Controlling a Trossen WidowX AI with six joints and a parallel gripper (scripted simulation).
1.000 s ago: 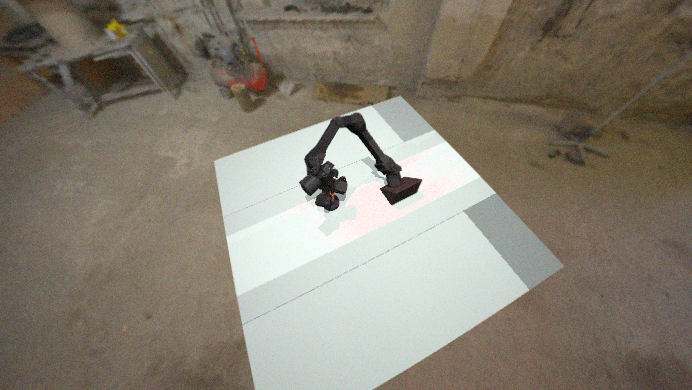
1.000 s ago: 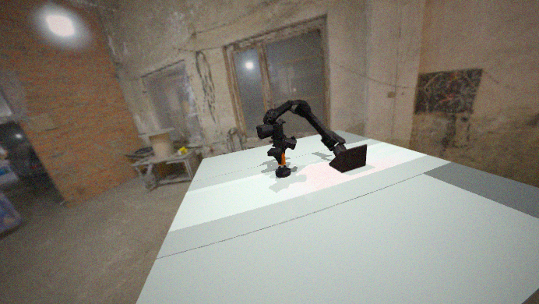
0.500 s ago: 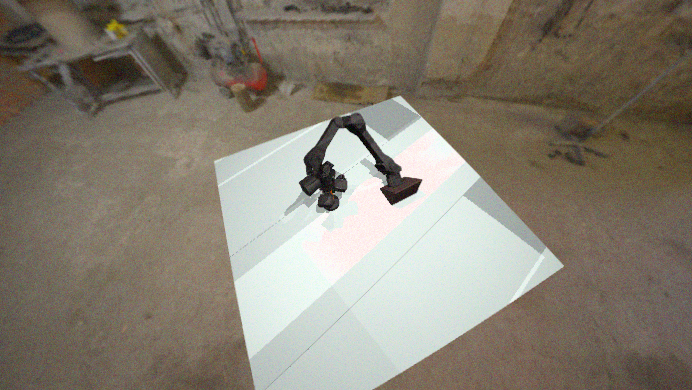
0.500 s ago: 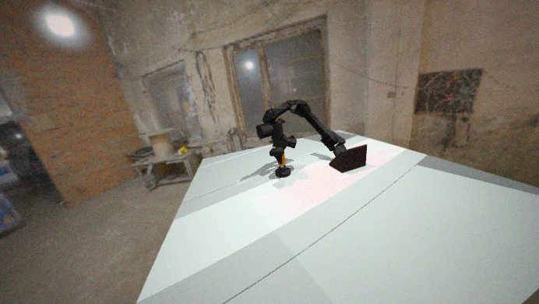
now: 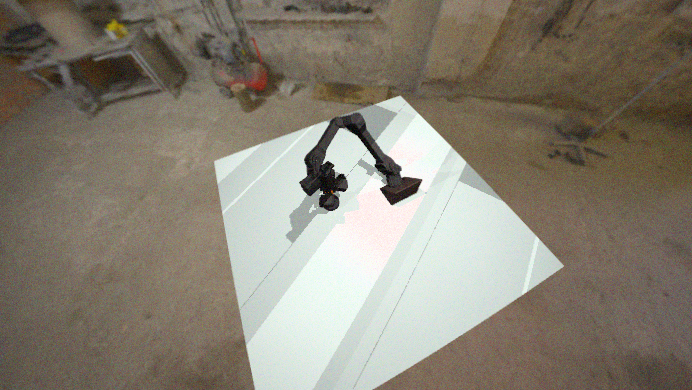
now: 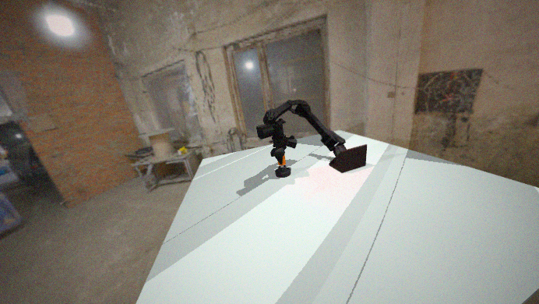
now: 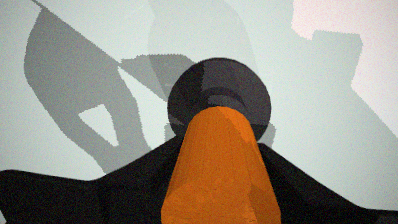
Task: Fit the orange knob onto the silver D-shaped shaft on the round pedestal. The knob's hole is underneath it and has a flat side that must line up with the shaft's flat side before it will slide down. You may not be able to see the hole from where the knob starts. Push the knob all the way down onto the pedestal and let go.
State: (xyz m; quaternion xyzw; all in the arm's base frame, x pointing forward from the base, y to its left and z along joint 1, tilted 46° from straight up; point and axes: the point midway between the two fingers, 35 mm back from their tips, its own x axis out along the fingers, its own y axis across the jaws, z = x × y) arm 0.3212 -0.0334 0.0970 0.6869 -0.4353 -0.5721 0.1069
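Now: the orange knob 3 cm above my gripper tip. The rest, counted from my gripper tip: round pedestal 4 cm below.
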